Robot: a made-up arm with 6 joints.
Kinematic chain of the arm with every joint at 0, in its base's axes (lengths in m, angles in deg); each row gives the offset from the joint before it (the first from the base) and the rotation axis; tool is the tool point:
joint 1: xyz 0 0 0.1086 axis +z
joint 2: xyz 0 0.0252 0 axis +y
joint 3: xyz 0 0 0.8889 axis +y
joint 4: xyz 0 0 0.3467 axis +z
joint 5: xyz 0 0 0 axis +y
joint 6: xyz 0 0 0.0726 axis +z
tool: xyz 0 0 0
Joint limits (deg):
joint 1: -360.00..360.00
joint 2: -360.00..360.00
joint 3: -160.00..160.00
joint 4: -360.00..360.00
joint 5: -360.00..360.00
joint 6: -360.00..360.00
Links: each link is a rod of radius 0.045 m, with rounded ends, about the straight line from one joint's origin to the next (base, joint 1, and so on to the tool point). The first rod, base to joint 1, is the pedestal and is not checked.
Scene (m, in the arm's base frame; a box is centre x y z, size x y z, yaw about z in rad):
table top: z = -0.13
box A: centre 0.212 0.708 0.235 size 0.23 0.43 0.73 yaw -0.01
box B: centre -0.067 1.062 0 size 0.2 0.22 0.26 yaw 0.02
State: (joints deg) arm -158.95 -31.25 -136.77 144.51 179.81 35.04
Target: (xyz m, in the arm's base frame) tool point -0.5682 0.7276 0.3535
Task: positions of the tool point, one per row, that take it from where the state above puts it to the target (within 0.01 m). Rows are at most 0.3 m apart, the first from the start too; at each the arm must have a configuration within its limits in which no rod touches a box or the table.
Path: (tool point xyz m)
1: 0.4567 0.3018 0.6474
2: 0.3758 0.4250 0.7096
3: 0.2567 0.5132 0.7843
4: 0.1152 0.5517 0.8679
5: -0.0265 0.5336 0.9561
6: -0.1834 0.6925 0.7868
7: -0.3783 0.7590 0.5812
8: -0.5682 0.7276 0.3536

